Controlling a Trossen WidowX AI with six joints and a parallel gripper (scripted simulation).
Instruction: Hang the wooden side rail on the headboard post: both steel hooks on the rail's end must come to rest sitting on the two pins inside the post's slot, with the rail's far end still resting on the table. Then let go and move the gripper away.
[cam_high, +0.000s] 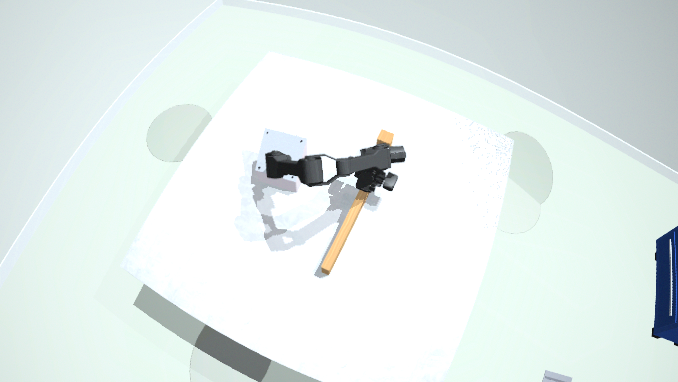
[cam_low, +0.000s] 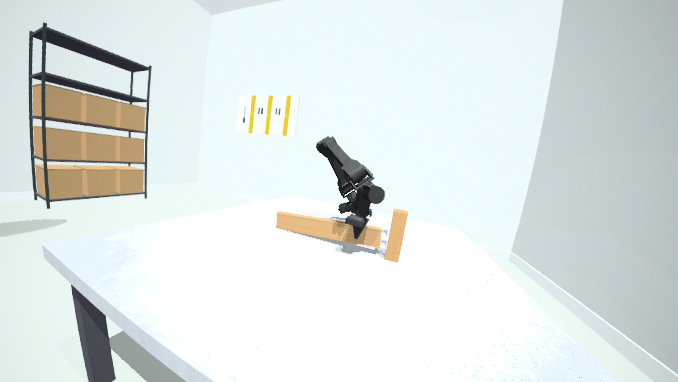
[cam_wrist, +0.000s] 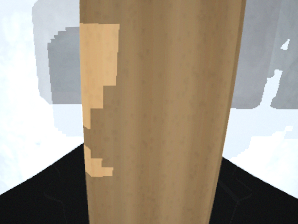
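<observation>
My gripper tip is 140 mm to the right of the wooden headboard post and 40 mm below it.
</observation>
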